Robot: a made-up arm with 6 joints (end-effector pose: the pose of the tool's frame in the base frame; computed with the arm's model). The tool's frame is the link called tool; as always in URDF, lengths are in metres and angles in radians. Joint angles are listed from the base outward.
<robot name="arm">
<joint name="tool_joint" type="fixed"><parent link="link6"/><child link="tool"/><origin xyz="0 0 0"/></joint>
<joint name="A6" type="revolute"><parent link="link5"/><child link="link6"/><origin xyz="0 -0.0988 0"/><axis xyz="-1 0 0"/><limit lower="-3.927" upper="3.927" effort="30" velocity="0.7"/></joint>
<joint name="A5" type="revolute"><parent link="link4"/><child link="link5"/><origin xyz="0.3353 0 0"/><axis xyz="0 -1 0"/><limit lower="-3.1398" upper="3.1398" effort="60" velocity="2.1"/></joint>
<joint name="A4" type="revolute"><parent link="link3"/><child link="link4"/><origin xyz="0 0 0"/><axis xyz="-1 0 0"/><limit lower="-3.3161" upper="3.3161" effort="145" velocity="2.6"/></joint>
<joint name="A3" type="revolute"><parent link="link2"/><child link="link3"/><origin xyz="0 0 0.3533"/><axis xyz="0 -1 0"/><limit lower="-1.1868" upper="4.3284" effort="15" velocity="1.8"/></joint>
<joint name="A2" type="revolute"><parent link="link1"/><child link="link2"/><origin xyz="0 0 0"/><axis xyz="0 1 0"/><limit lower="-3.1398" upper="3.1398" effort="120" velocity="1"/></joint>
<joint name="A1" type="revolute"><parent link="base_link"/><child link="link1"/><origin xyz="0 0 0.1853"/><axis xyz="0 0 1"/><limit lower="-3.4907" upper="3.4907" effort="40" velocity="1.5"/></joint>
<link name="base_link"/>
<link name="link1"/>
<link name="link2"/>
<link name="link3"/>
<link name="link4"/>
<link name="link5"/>
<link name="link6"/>
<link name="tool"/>
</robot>
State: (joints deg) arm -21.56 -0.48 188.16 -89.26 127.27 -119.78
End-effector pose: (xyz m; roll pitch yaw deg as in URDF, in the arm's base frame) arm -0.3253 0.1272 0.5859 37.12 -4.64 -74.53
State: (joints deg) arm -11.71 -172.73 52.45 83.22 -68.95 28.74
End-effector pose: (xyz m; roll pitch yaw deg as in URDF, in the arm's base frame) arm -0.2094 0.0315 -0.4722 105.93 10.20 -121.38
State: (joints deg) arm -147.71 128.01 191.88 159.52 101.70 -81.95
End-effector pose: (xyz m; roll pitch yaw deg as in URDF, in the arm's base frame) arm -0.2845 -0.2893 0.2840 -87.09 35.88 -122.70
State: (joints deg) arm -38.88 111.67 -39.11 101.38 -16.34 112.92
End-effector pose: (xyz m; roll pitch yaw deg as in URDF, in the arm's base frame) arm 0.0768 -0.0369 -0.1934 -24.79 31.12 159.92
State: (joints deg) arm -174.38 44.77 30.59 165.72 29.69 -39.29
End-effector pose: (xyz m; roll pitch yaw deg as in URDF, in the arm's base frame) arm -0.5677 -0.1521 0.3776 -121.72 42.70 -164.81
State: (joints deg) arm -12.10 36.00 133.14 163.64 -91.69 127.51
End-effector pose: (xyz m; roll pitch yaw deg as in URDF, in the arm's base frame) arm 0.1552 0.0637 0.8004 -125.48 8.54 -175.56
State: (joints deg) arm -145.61 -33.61 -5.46 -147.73 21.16 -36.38
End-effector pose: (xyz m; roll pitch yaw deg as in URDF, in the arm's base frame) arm -0.0559 -0.1395 0.5912 -172.16 -9.84 -156.89
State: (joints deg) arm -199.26 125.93 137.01 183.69 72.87 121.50
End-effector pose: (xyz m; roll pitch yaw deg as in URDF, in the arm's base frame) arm -0.6144 0.1102 0.0362 50.88 61.56 153.32
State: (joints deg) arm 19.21 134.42 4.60 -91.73 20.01 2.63
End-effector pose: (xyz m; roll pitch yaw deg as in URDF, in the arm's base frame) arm -0.0371 -0.0098 -0.2563 -68.93 45.65 -131.50
